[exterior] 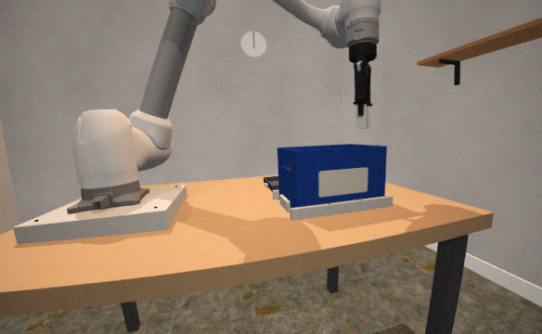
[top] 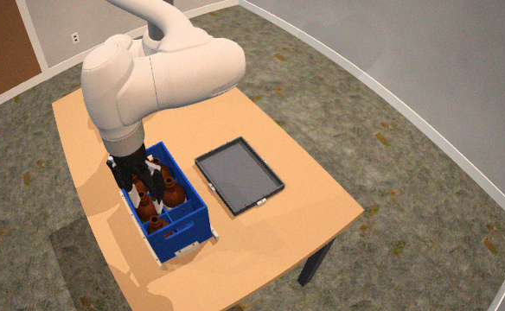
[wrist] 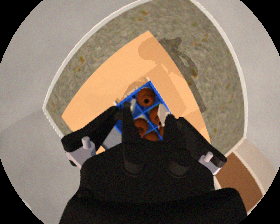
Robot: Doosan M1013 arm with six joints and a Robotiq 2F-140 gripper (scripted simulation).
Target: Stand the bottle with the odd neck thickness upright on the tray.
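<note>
My hand is 17 cm above the bottle, 9 cm past it and 1 cm to the right of it. The rest, counted from my hand: blue crate: 17 cm below, 8 cm behind, 6 cm to the left; dark tray: 34 cm to the left, 25 cm below, 6 cm behind.
</note>
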